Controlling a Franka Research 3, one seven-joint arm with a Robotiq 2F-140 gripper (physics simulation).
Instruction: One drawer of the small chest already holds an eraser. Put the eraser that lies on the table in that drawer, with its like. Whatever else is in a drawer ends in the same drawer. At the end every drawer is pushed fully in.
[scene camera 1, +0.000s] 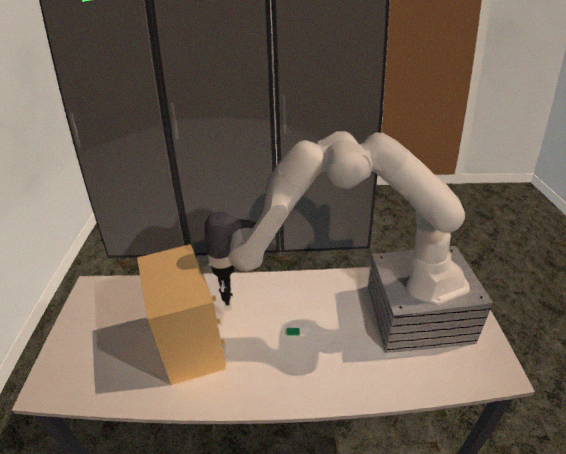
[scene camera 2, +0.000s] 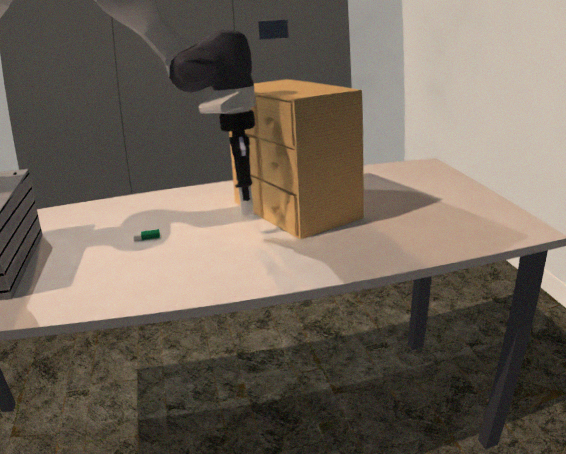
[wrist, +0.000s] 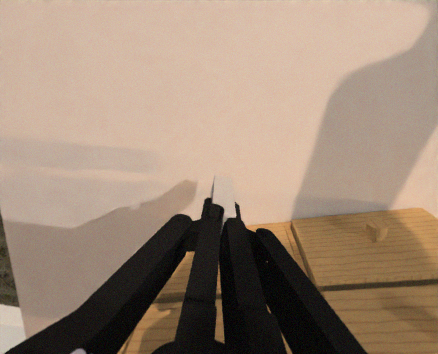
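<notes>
Small wooden chest (scene camera 2: 328, 120), also visible in scene camera 1 as the chest (scene camera 1: 180, 312). Present as well: a drawer (scene camera 2: 278, 161), a drawer (scene camera 2: 275, 116), a drawer (wrist: 382, 249) and a drawer (wrist: 174, 290). My gripper (scene camera 2: 247, 213) is visible, and the wrist view also shows the gripper (wrist: 219, 189).
</notes>
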